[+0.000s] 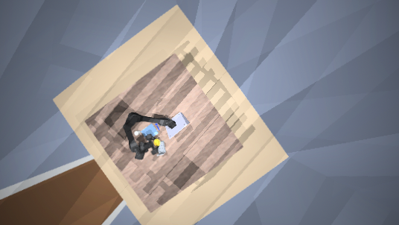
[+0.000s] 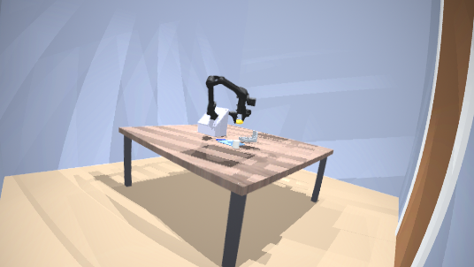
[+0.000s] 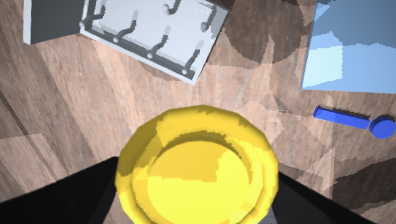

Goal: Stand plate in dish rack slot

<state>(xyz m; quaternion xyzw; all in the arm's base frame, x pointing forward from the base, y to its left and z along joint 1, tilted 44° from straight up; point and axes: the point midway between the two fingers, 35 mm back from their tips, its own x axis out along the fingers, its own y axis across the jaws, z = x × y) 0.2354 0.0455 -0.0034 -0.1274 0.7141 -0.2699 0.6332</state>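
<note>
Now: gripper tip 60 mm short of the grey dish rack, 60 mm to the right of it and 110 mm above it. Also, from my gripper tip: yellow plate: 10 mm above; blue spoon: 40 mm behind, 150 mm to the right, 130 mm below; pale grey cup: 170 mm ahead, 220 mm to the right, 110 mm below.
</note>
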